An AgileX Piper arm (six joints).
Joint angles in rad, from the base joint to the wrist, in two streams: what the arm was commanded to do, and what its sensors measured. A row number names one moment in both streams.
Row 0, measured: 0.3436 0.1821 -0.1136 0.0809 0.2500 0.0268
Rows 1 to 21, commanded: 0.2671 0.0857 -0.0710 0.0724 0.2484 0.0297; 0.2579 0.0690 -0.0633 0.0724 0.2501 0.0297; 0.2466 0.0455 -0.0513 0.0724 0.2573 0.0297; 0.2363 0.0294 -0.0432 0.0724 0.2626 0.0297; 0.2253 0.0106 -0.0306 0.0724 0.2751 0.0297; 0.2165 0.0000 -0.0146 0.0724 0.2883 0.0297; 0.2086 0.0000 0.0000 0.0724 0.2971 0.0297; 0.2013 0.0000 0.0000 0.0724 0.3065 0.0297; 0.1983 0.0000 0.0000 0.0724 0.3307 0.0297; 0.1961 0.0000 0.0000 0.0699 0.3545 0.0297; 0.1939 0.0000 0.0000 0.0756 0.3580 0.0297; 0.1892 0.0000 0.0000 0.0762 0.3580 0.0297; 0.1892 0.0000 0.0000 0.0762 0.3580 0.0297; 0.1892 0.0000 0.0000 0.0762 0.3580 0.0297; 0.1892 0.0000 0.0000 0.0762 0.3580 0.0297; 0.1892 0.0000 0.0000 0.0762 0.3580 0.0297; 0.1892 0.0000 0.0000 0.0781 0.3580 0.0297; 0.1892 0.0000 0.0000 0.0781 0.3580 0.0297; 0.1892 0.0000 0.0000 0.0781 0.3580 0.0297; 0.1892 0.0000 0.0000 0.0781 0.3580 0.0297; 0.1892 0.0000 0.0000 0.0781 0.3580 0.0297
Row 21, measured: 0.1936 0.0056 -0.0019 0.0768 0.3626 0.0268
